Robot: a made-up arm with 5 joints.
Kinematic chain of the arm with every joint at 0, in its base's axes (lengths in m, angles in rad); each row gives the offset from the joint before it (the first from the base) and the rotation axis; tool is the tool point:
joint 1: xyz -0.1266 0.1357 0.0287 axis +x
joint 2: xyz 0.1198 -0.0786 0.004 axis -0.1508 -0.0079 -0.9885
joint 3: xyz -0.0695 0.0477 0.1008 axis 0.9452 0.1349 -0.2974
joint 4: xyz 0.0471 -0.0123 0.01 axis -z
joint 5: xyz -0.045 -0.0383 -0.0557 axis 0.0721 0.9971 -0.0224
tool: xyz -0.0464 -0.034 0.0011
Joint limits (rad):
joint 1: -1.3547..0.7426
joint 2: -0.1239..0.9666
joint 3: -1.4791..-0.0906
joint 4: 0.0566..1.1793
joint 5: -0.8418..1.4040
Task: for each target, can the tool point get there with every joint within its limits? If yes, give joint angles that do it. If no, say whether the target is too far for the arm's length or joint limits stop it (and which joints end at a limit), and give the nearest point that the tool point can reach.
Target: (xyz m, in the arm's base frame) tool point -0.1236 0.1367 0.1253
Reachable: yes | joints -0.3256 0.4286 -0.4320 0.4316 0.3873
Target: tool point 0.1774 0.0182 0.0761
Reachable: no: joint limits stop it (at a limit: joint 1, joint 2, joint 3, joint 4, joint 5) | nearest point -0.0070 0.0275 0.1695 | short by 0.207 m
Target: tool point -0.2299 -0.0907 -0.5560
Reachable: no: too far | nearest point -0.1008 0.0143 -0.0361 | short by 0.546 m
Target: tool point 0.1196 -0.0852 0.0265
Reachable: no: joint limits stop it (at a limit: joint 1, joint 2, joint 4, joint 5) | nearest point -0.0575 -0.0786 0.0519 | short by 0.179 m
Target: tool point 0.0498 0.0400 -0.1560
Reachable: no: joint limits stop it (at a limit: joint 1, joint 2, joint 3, joint 4) | nearest point -0.0145 0.1607 -0.0335 | short by 0.184 m
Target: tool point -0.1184 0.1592 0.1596
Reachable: yes | joints -0.5211 0.3486 -1.2263 0.5150 0.3658
